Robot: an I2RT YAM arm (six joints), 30 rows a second.
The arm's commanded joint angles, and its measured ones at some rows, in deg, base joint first. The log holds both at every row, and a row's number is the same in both.
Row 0, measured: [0.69, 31.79, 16.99, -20.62, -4.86, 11.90]
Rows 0 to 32, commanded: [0.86, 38.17, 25.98, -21.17, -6.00, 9.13]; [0.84, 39.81, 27.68, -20.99, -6.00, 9.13]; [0.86, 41.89, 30.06, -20.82, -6.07, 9.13]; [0.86, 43.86, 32.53, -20.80, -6.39, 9.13]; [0.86, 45.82, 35.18, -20.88, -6.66, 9.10]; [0.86, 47.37, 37.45, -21.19, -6.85, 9.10]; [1.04, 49.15, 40.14, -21.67, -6.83, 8.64]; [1.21, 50.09, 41.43, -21.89, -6.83, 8.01]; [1.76, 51.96, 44.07, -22.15, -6.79, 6.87]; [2.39, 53.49, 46.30, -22.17, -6.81, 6.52]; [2.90, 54.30, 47.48, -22.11, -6.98, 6.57]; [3.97, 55.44, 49.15, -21.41, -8.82, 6.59]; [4.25, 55.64, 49.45, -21.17, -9.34, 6.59]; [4.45, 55.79, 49.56, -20.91, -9.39, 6.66]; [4.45, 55.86, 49.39, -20.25, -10.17, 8.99]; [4.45, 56.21, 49.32, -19.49, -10.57, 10.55]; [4.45, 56.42, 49.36, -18.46, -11.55, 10.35]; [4.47, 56.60, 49.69, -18.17, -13.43, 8.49]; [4.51, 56.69, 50.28, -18.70, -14.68, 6.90]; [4.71, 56.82, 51.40, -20.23, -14.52, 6.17]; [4.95, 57.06, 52.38, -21.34, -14.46, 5.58]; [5.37, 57.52, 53.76, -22.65, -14.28, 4.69]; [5.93, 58.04, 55.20, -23.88, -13.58, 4.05]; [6.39, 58.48, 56.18, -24.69, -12.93, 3.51]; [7.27, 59.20, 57.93, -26.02, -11.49, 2.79]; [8.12, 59.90, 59.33, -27.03, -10.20, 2.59]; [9.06, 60.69, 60.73, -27.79, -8.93, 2.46]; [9.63, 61.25, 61.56, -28.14, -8.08, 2.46]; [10.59, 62.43, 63.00, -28.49, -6.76, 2.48]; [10.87, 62.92, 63.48, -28.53, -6.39, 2.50]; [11.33, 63.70, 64.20, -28.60, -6.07, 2.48]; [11.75, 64.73, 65.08, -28.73, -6.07, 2.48]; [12.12, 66.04, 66.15, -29.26, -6.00, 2.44]
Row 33, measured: [10.87, 63.20, 63.29, -28.38, -8.43, 3.64]
